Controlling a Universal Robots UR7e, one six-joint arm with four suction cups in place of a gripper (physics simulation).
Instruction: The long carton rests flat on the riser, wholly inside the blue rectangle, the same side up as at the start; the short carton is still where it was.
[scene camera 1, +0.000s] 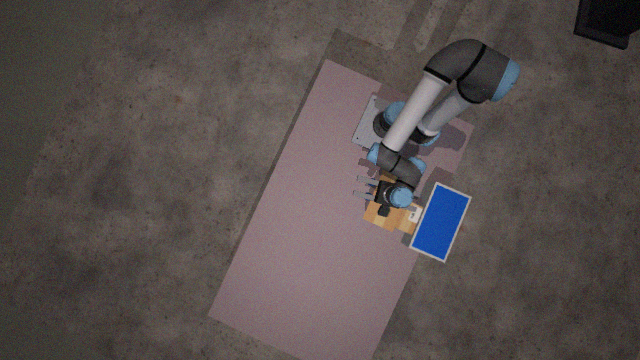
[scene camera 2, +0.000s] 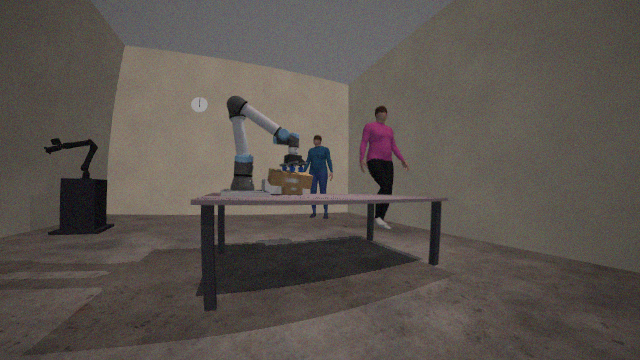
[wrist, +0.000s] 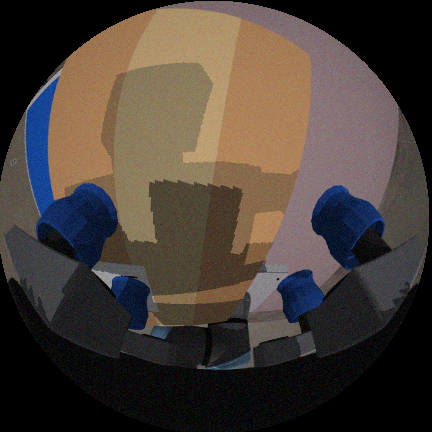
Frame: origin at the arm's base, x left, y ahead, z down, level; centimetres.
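Seen in the pictures: end effector, tool point: (scene camera 2: 292, 171) (wrist: 218, 258); arm's base, origin of the base link: (scene camera 1: 386, 125) (scene camera 2: 242, 190).
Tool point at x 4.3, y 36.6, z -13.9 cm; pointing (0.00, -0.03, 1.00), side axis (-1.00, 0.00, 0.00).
Note:
Pixels of each thing's middle, then the offset from my tool point to it. "*": a spot on its surface instead. Level surfaces: height alone.
- long carton, body centre: (wrist: 167, 212) (scene camera 1: 389, 195) (scene camera 2: 289, 178) dy +0.3, dx +4.6, dz +4.8 cm
- pink table, its level: dz +17.2 cm
- blue rectangle, body centre: (wrist: 39, 181) (scene camera 1: 440, 222) dy +6.3, dx +32.9, dz +5.2 cm
- riser, surface spot: (scene camera 2: 264, 186) * dy -12.6, dx +27.3, dz +11.4 cm
- small brown piece, surface spot: (scene camera 1: 387, 177) * dy -7.7, dx +0.0, dz +0.5 cm
My suction gripper (scene camera 1: 384, 196) (scene camera 2: 291, 168) (wrist: 213, 257) sits on top of the long carton (scene camera 1: 393, 218) (scene camera 2: 290, 178) (wrist: 257, 100), a brown box with a tan tape stripe and a white label, and holds it. The carton hangs low over the pink table (scene camera 1: 304, 251) (scene camera 2: 402, 198), same side up, and its right end reaches the white edge of the riser. The blue rectangle (scene camera 1: 441, 221) (wrist: 38, 153) on the riser (scene camera 2: 264, 186) is bare. A small brown piece (scene camera 1: 387, 177) shows behind the wrist; I cannot tell whether it is the short carton.
The arm's base plate (scene camera 1: 364, 125) stands at the table's far end. Two people stand behind the table, one in pink (scene camera 2: 380, 143) and one in blue (scene camera 2: 318, 165). A black pedestal with a small arm (scene camera 2: 82, 201) stands at the left wall.

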